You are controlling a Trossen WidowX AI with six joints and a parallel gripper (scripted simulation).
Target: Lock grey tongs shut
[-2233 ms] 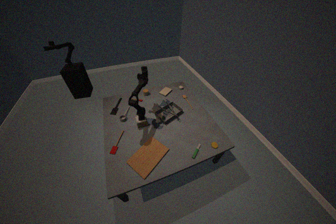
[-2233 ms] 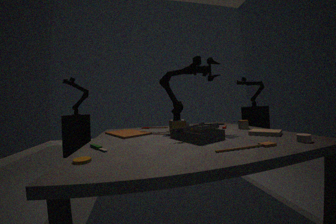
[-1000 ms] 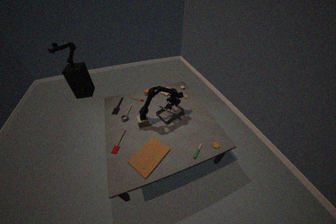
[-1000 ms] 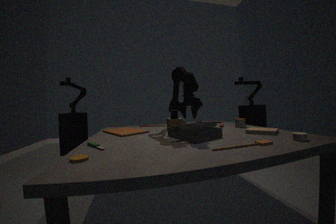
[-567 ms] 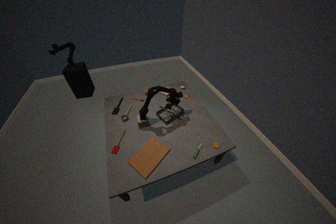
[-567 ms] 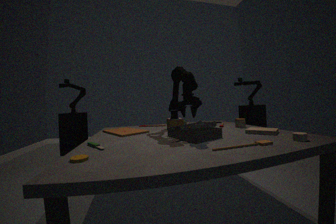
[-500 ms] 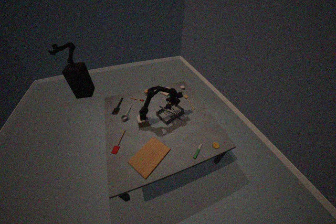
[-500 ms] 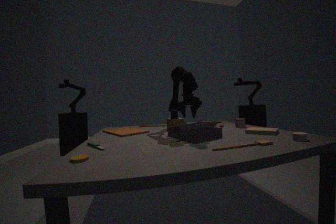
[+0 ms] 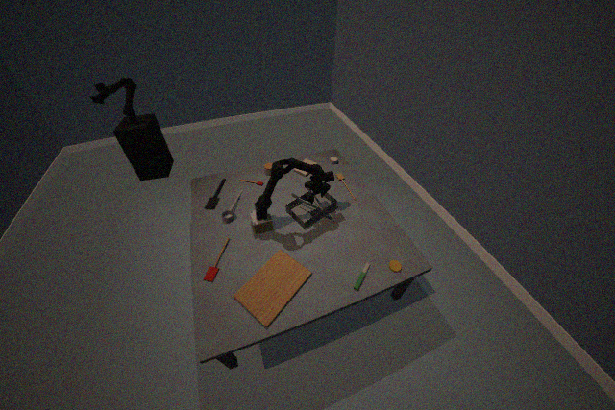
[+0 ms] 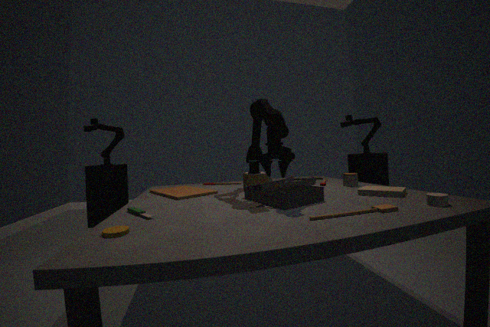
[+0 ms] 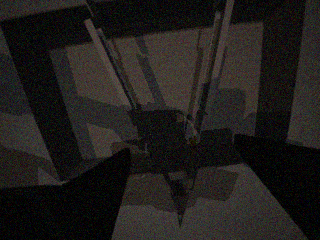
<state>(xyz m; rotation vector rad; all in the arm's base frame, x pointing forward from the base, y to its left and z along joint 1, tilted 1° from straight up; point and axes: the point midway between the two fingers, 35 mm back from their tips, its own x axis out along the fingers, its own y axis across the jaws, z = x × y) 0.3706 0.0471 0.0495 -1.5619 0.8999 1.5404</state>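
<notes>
Now: the roasting tin 3 cm behind my gripper tip, 3 cm to the left of it and 7 cm below it. From my gripper tip the other things lie so: wooden board 36 cm behind, 46 cm to the right, 9 cm below; then green-handled tool 13 cm ahead, 52 cm to the right, 9 cm below; then pale block 4 cm ahead, 47 cm to the left, 9 cm below.
</notes>
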